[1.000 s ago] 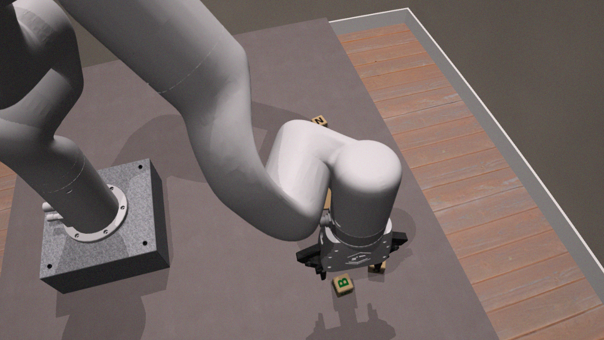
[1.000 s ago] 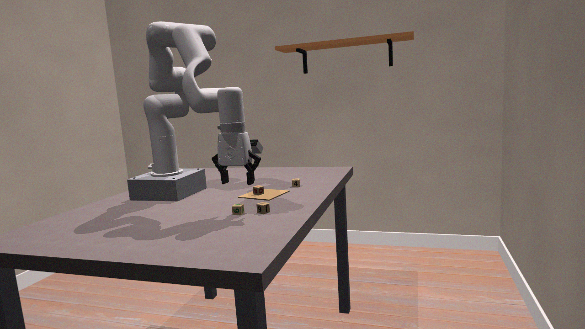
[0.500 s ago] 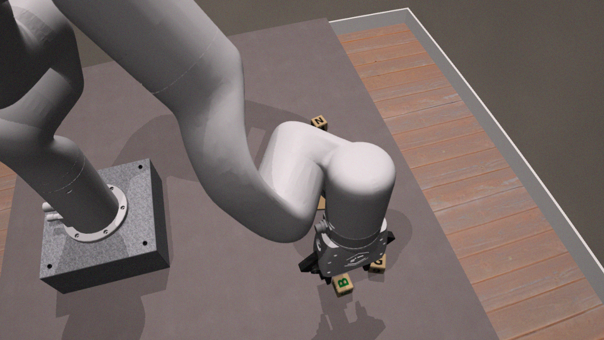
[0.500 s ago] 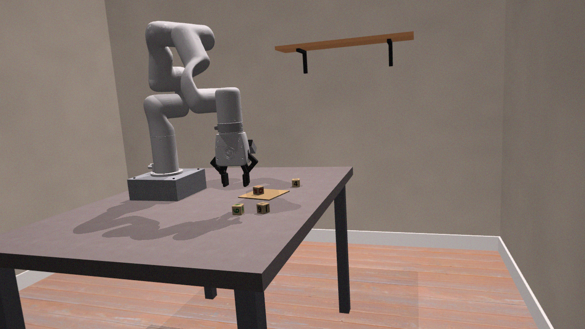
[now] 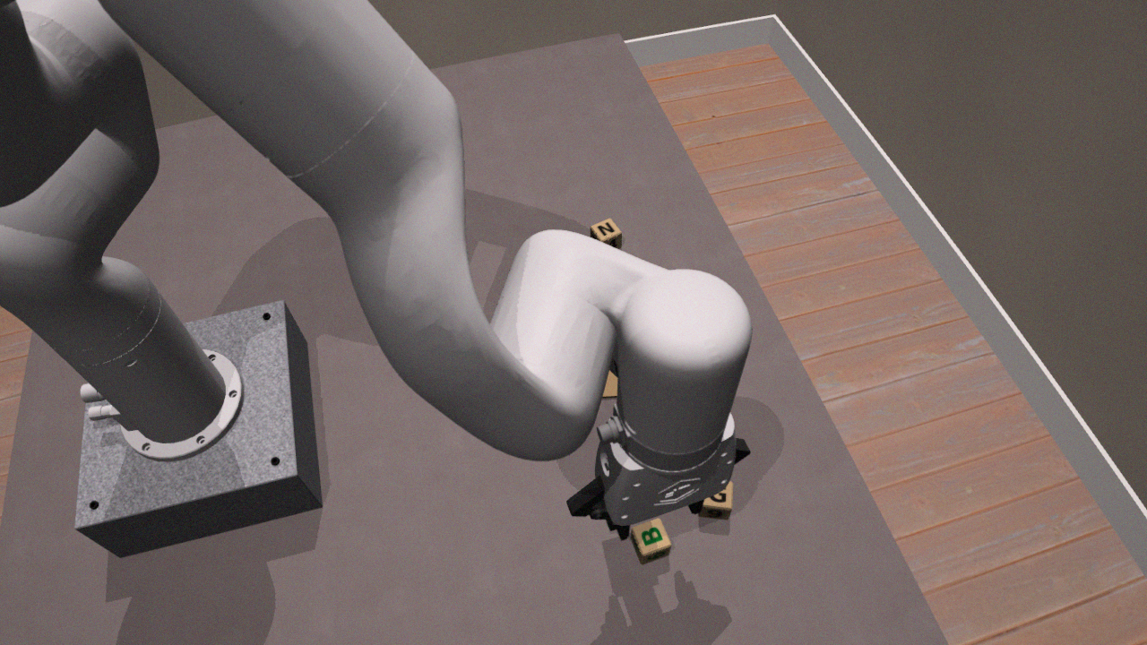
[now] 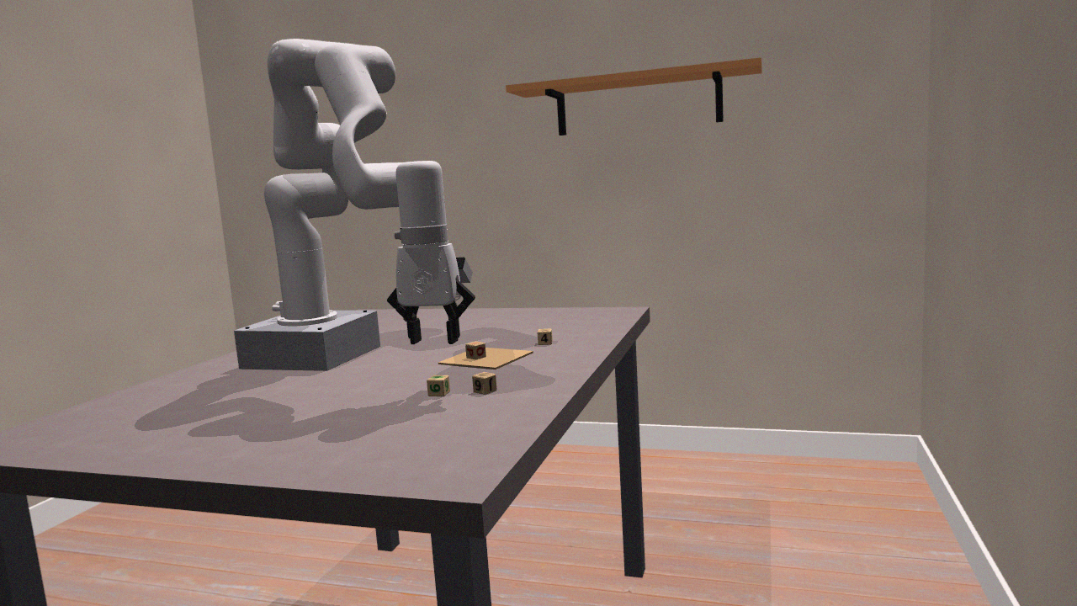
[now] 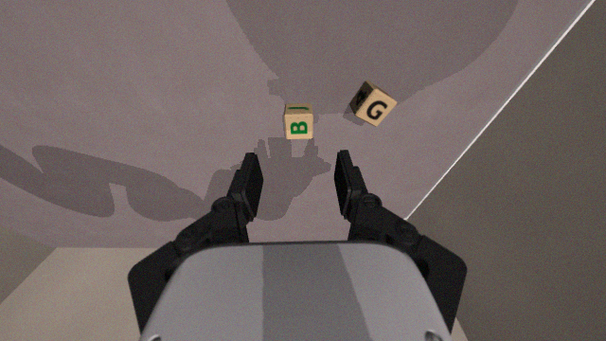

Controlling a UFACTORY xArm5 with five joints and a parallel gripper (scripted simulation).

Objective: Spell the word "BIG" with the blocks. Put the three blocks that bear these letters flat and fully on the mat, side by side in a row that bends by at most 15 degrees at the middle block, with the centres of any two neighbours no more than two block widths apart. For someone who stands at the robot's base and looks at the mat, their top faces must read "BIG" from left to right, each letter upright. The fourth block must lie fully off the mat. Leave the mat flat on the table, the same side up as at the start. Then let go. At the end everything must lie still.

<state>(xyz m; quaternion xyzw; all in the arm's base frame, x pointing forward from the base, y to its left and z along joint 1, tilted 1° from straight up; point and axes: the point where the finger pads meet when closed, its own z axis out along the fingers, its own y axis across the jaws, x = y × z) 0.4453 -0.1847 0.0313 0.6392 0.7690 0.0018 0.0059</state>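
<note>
The B block is 90 mm below my hand. Also, from my hand: tan mat (40 mm behind, 250 mm to the left, 110 mm below); G block (70 mm ahead, 30 mm to the left, 90 mm below).
</note>
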